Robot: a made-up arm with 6 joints. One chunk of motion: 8 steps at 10 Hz.
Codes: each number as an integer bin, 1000 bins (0 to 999) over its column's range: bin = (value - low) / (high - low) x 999, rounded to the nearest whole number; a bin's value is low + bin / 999 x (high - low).
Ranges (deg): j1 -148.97..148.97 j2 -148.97..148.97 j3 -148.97..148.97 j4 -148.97..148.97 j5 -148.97..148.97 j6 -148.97..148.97
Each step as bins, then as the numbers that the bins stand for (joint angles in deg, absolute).
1 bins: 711 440 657 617 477 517
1 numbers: 63.08 -17.75 46.97 35.04 -6.71 5.22
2 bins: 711 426 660 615 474 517
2 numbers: 63.08 -21.92 47.87 34.45 -7.61 5.22
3 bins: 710 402 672 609 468 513
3 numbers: 62.78 -29.08 51.45 32.66 -9.39 4.03
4 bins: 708 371 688 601 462 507
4 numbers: 62.18 -38.32 56.22 30.27 -11.18 2.24
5 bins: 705 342 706 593 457 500
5 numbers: 61.29 -46.97 61.59 27.89 -12.68 0.15
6 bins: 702 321 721 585 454 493
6 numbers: 60.39 -53.24 66.06 25.50 -13.57 -1.94
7 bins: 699 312 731 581 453 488
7 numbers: 59.50 -55.92 69.04 24.31 -13.87 -3.43
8 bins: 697 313 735 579 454 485
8 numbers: 58.90 -55.62 70.24 23.71 -13.57 -4.32
